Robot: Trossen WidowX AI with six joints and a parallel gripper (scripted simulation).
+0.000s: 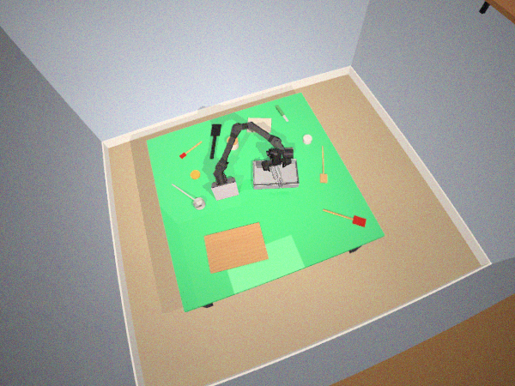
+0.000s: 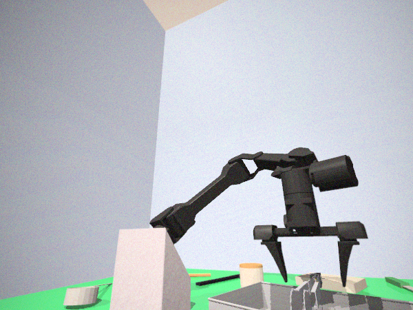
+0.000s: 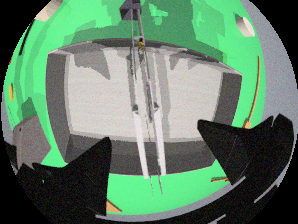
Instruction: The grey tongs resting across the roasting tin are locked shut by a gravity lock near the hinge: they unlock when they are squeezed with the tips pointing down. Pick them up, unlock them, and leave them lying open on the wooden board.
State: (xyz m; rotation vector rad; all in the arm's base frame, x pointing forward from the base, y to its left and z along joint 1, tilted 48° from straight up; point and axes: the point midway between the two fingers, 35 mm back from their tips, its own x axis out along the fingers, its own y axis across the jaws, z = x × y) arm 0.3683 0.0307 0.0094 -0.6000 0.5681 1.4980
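Right now my gripper tip is 1 cm past the roasting tin, 1 cm to the left of it and 5 cm above it. The rest, counted from my gripper tip: black spatula 35 cm behind, 44 cm to the left, 8 cm below; then red spatula 35 cm ahead, 43 cm to the right, 7 cm below; then beige block 45 cm to the left, 7 cm below.
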